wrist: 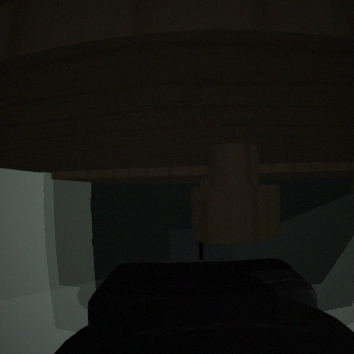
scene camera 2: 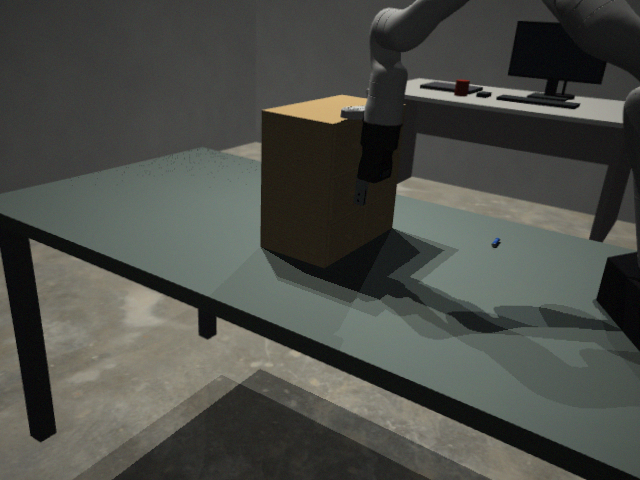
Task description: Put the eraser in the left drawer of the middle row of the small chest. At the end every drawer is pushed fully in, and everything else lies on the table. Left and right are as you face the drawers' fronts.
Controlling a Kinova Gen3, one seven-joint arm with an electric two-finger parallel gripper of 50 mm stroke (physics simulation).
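Places are measured from the arm's base along level axes (x ahead, y left, z up), in metres.
Pixels of known places: gripper, between the fingertips: (scene camera 2: 359,203).
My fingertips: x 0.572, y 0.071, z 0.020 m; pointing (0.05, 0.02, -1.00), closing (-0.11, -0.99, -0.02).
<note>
For each thing: its top centre in the pictures, then the offset to it from my fingertips. "spot": a spot on its surface instead. Level surfaces: height alone.
- small chest, centre of its top: (scene camera 2: 337,107) 0.110 m ahead, 0.097 m right, 0.175 m up
- round wooden knob, a spot on its surface: (wrist: 235,215) spot: 0.017 m ahead, 0.009 m right, 0.128 m up
- small blue object with a dark end, centre of its top: (scene camera 2: 496,240) 0.248 m back, 0.282 m right, 0.125 m down
- table, height of its surface: 0.135 m down
The small chest (scene camera 2: 295,180) is a tall light-brown wooden box on the table; its drawer fronts are on the dark side behind my gripper. My gripper (scene camera 2: 359,198) (wrist: 197,226) points down in front of that side, shut and empty. In the wrist view a round wooden knob (wrist: 235,215) stands out just beyond the fingers, below a wide dark wooden surface. I cannot tell from these views which drawer it belongs to or whether every drawer is fully in. The eraser cannot be made out for certain.
A small blue object with a dark end (scene camera 2: 495,241) lies on the table (scene camera 2: 155,222), right of the chest. A white object (scene camera 2: 352,111), partly hidden by the arm, lies on the chest's top. Behind stands a desk (scene camera 2: 527,111) with a monitor (scene camera 2: 553,54) and a red mug (scene camera 2: 462,87).
</note>
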